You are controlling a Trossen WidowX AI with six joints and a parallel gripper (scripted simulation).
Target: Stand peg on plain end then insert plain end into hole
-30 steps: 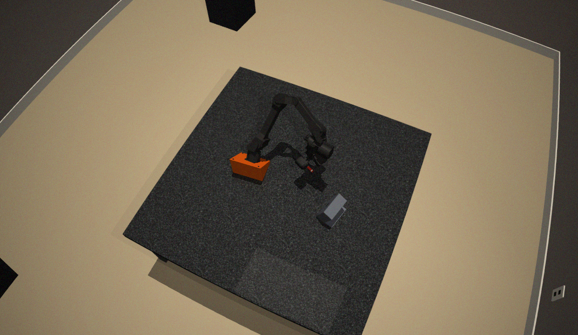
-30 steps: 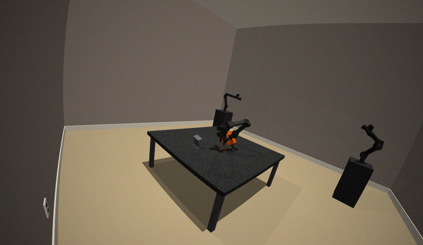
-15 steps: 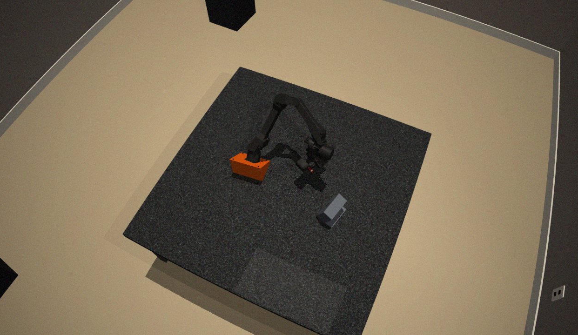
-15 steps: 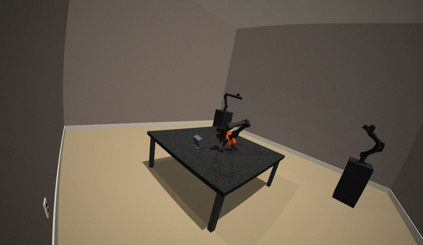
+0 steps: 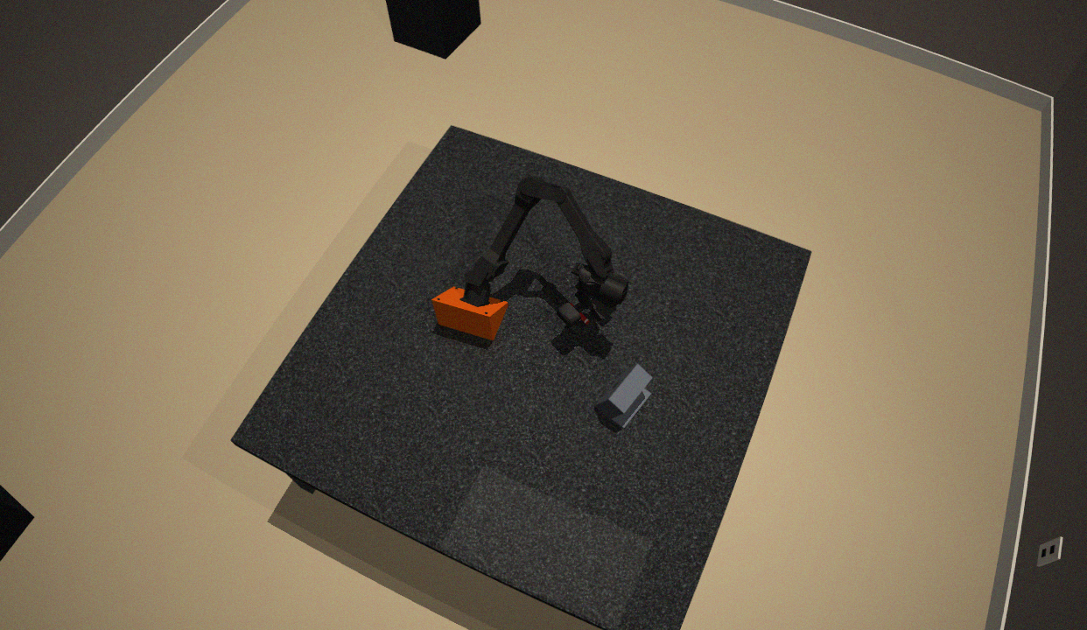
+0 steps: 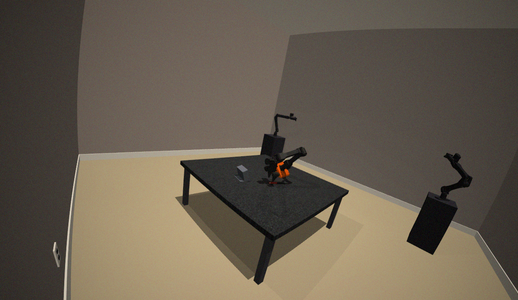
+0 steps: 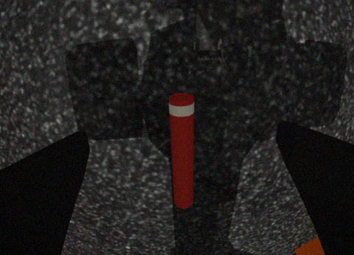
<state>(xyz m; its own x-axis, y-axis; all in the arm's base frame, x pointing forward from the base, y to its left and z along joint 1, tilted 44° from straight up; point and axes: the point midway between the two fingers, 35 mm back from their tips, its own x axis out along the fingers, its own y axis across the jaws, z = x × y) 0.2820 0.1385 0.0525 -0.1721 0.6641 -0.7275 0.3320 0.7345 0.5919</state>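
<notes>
Right now my gripper tip is 2 cm past the red peg and 3 cm above it. Round my gripper tip: grey sloped panel (20 cm ahead, 17 cm to the right, 1 cm above).
</notes>
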